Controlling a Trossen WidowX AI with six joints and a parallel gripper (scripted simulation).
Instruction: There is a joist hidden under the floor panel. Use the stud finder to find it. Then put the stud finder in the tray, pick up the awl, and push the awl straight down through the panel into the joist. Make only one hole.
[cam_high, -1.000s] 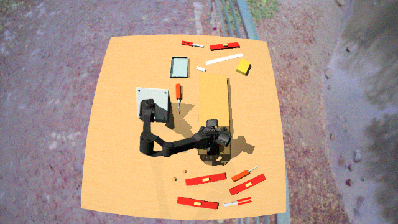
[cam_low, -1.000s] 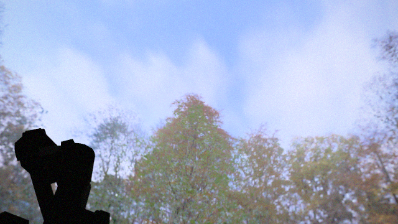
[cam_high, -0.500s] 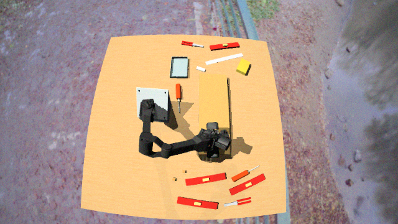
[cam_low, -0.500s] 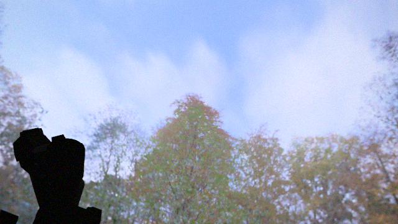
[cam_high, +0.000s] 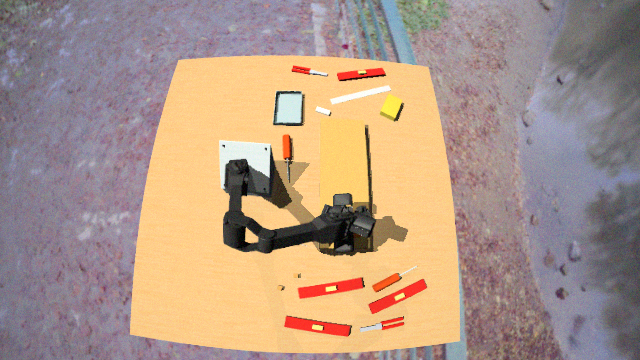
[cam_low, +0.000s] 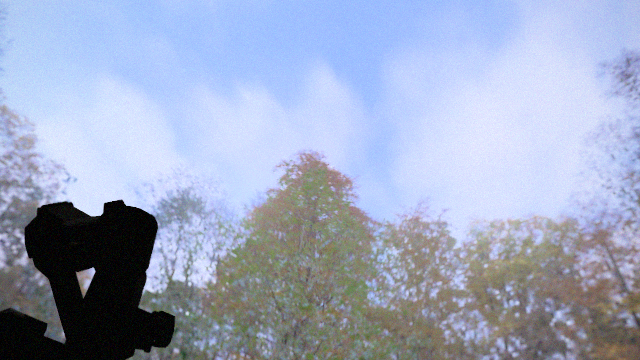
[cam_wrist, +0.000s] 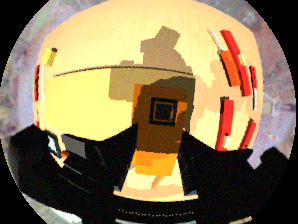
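Right now the grey tray is 200 mm behind my gripper tip, 530 mm to the left of it and 70 mm below it. The rest, counted from my gripper tip: orange stud finder (10 mm ahead, 20 mm above); white cylinder (50 mm behind, 510 mm to the left, 80 mm below); awl (180 mm behind, 40 mm to the right, 80 mm below).
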